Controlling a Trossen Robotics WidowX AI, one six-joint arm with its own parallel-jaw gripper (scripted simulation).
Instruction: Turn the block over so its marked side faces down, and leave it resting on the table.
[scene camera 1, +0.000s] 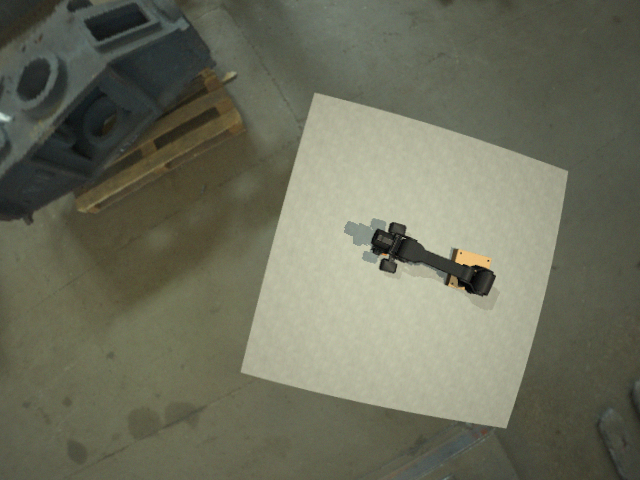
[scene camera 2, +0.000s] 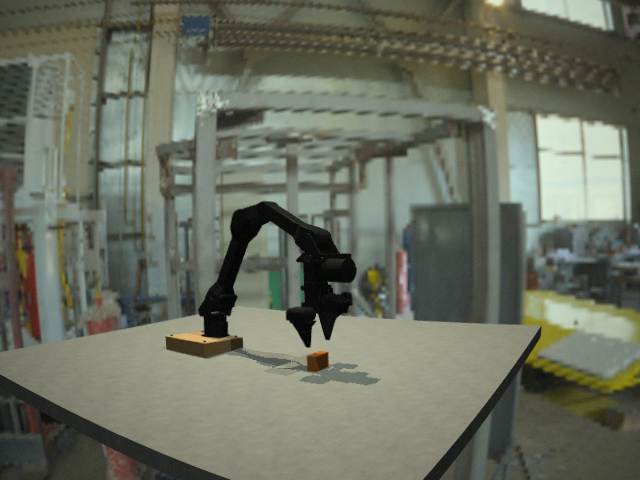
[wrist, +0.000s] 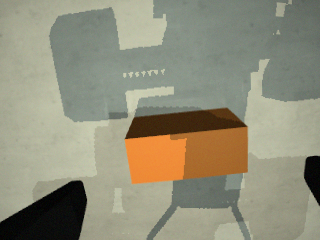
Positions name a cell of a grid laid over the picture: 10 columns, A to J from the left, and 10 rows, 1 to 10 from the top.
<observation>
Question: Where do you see my gripper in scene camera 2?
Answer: E8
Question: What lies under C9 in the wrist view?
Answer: My gripper.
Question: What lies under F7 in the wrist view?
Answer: An orange block.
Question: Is my gripper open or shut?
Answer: Open.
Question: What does my gripper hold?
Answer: Nothing.
</observation>
